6 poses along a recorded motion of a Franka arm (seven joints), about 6.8 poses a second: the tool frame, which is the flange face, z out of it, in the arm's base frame.
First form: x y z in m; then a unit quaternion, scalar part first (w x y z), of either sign.
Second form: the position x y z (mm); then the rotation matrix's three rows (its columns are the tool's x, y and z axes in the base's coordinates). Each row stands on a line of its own. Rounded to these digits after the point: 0 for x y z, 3 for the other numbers.
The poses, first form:
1: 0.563, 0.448, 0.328, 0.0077, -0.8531, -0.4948, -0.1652
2: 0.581, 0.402, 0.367, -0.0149, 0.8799, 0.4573, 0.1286
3: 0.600, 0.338, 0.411, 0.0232, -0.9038, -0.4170, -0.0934
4: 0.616, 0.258, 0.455, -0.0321, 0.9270, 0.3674, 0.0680
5: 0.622, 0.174, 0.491, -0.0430, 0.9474, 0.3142, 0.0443
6: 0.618, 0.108, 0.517, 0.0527, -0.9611, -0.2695, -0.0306
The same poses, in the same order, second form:
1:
563, 448, 328
0.456, 0.847, 0.274
0.842, -0.510, 0.177
0.289, 0.150, -0.945

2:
581, 402, 367
0.549, 0.809, 0.213
0.801, -0.581, 0.144
0.240, 0.091, -0.966

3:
600, 338, 411
0.635, 0.758, 0.149
0.749, -0.651, 0.120
0.188, 0.036, -0.981

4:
616, 258, 455
0.721, 0.686, 0.102
0.677, -0.728, 0.109
0.150, -0.010, -0.989

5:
622, 174, 491
0.799, 0.599, 0.057
0.591, -0.799, 0.109
0.111, -0.054, -0.992

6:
618, 108, 517
0.853, 0.521, 0.030
0.515, -0.849, 0.118
0.087, -0.085, -0.993

